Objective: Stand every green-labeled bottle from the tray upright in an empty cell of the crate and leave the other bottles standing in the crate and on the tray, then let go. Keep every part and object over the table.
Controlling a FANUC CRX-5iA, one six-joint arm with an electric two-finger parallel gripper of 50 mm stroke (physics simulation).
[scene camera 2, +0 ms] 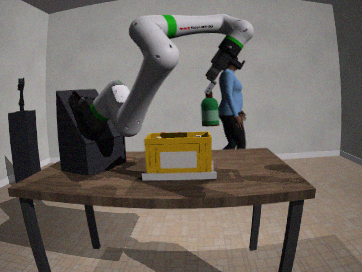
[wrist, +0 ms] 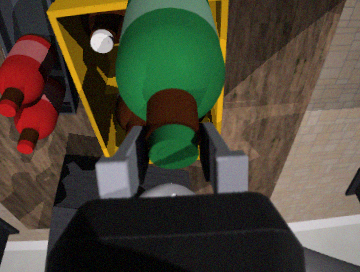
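Seen in the pictures: gripper, fingertip midpoint: (scene camera 2: 206, 93) (wrist: 173, 142); arm's base at its link origin: (scene camera 2: 93, 119).
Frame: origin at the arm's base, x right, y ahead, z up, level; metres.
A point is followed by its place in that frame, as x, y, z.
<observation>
A green bottle (scene camera 2: 210, 111) @(0.255, 0.550, 0.028) (wrist: 170, 60) @(0.222, 0.581, 0.077) with a brown neck, green cap and pale label hangs roughly upright above the crate's right end in scene camera 2. My gripper (scene camera 2: 210, 90) @(0.215, 0.543, 0.103) (wrist: 173, 142) @(0.215, 0.543, 0.103) is shut on its neck. The yellow crate (scene camera 2: 152, 162) @(0.255, 0.304, -0.174) (wrist: 90, 7) @(0.142, 0.561, -0.075) stands on the table. In the wrist view, a white-capped brown bottle (wrist: 102, 41) @(0.136, 0.515, -0.087) stands in a crate cell, and another brown bottle (wrist: 129, 114) @(0.118, 0.358, -0.128) is partly hidden behind the green one. Two red bottles (wrist: 21, 75) @(-0.018, 0.465, -0.138) (wrist: 39, 117) @(-0.038, 0.377, -0.140) stand at the dark tray (wrist: 70, 97) @(-0.014, 0.342, -0.224). The green bottle hides much of the crate's inside.
A white strip (scene camera 2: 179, 176) @(0.277, 0.412, -0.233) runs along the crate's foot. The dark robot base (scene camera 2: 75, 145) @(0.139, -0.074, -0.108) stands left of the crate on the wooden table (scene camera 2: 255, 172) @(0.248, 0.757, -0.250). A person (scene camera 2: 231, 95) in blue stands behind the table. A dark pedestal (scene camera 2: 23, 135) stands at the far left.
</observation>
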